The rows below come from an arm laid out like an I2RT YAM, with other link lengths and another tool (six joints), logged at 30 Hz.
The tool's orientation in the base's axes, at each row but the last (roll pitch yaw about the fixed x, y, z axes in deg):
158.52 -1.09 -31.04
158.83 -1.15 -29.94
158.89 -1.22 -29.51
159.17 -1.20 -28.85
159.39 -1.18 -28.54
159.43 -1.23 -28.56
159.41 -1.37 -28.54
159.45 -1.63 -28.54
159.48 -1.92 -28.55
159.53 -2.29 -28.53
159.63 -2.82 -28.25
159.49 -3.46 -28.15
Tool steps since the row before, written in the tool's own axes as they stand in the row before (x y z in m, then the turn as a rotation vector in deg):
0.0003 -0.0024 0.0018 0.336 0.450 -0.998
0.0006 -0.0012 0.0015 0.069 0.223 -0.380
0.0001 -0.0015 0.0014 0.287 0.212 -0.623
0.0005 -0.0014 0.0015 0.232 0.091 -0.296
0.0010 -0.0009 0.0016 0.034 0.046 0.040
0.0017 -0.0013 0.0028 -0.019 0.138 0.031
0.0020 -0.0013 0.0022 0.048 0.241 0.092
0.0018 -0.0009 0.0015 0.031 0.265 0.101
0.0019 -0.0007 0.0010 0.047 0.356 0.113
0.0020 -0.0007 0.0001 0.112 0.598 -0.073
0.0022 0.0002 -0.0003 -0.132 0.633 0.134
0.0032 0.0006 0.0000 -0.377 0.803 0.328
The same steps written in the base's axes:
0.0011 0.0012 -0.0025 0.243 -0.208 1.100
0.0008 0.0002 -0.0018 0.017 -0.091 0.436
0.0006 0.0007 -0.0018 0.251 -0.111 0.664
0.0008 0.0004 -0.0019 0.207 -0.091 0.314
0.0010 -0.0003 -0.0018 0.003 -0.067 -0.021
0.0017 -0.0006 -0.0030 -0.084 -0.114 0.019
0.0020 -0.0006 -0.0025 -0.081 -0.250 0.000
0.0018 -0.0006 -0.0017 -0.108 -0.264 -0.001
0.0018 -0.0007 -0.0011 -0.138 -0.350 0.021
0.0021 -0.0004 -0.0003 -0.167 -0.518 0.282
0.0019 -0.0011 0.0005 -0.423 -0.499 0.088
0.0025 -0.0020 0.0004 -0.739 -0.588 -0.049

